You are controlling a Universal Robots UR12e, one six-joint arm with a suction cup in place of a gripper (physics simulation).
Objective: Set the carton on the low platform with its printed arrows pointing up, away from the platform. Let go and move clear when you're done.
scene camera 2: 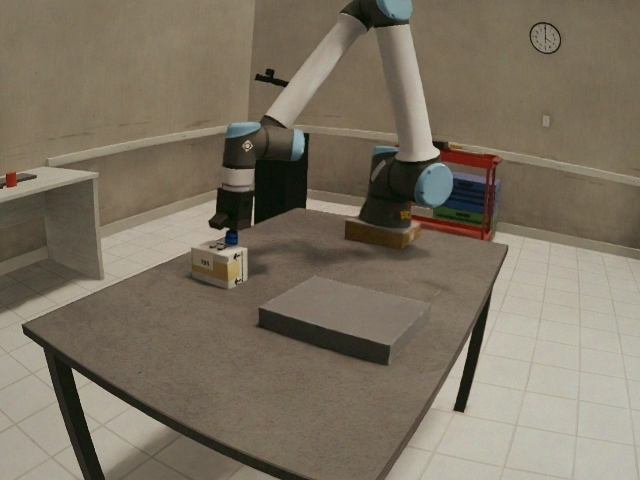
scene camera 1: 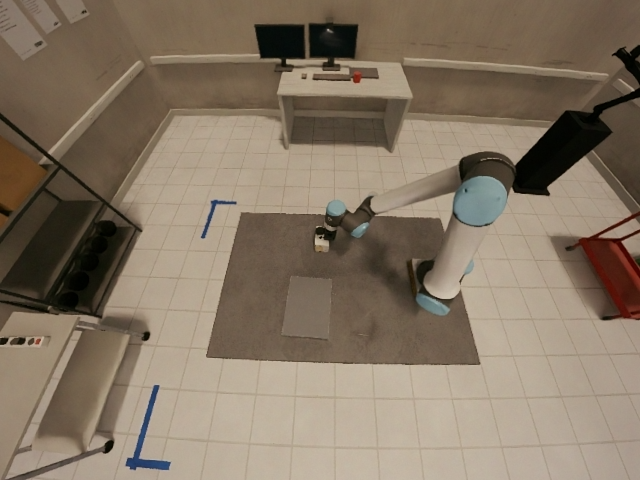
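Where they show: hand, tool point: [scene camera 2: 231, 243]; arm's base, link origin: [scene camera 2: 385, 221].
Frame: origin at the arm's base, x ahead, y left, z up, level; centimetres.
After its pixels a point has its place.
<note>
The white carton [scene camera 1: 321, 245] {x 65.8, y -12.9, z 3.2 cm} [scene camera 2: 209, 268] {x 70.1, y -19.3, z -1.2 cm} with a tan band is at the back left of the dark table, beyond the low platform. In the scene camera 2 view, the arrows on its right end face point sideways, along the table. Dark marks show on its top face. My gripper [scene camera 1: 328, 234] {x 61.9, y -18.2, z 4.1 cm} [scene camera 2: 231, 239], a blue suction cup pointing down, touches the carton's top and is shut on it. The carton is at or barely above the table; a gap is hard to tell. The grey low platform [scene camera 1: 308, 307] {x 69.9, y 23.4, z -0.8 cm} [scene camera 2: 345, 310] {x 72.2, y 22.8, z -0.8 cm} lies flat on the table, apart from the carton, with its top bare.
The dark table [scene camera 1: 258, 341] {x 94.4, y 42.3, z -5.6 cm} [scene camera 2: 217, 372] {x 104.1, y 12.4, z -5.6 cm} carries my arm's base [scene camera 1: 413, 279] {x 10.7, y 2.4, z -1.5 cm} [scene camera 2: 382, 235] {x 10.6, y 3.9, z -2.0 cm} at the right in the scene camera 1 view. A desk [scene camera 1: 343, 90] with monitors stands beyond it, and a red trolley [scene camera 2: 492, 198] stands behind the base.
</note>
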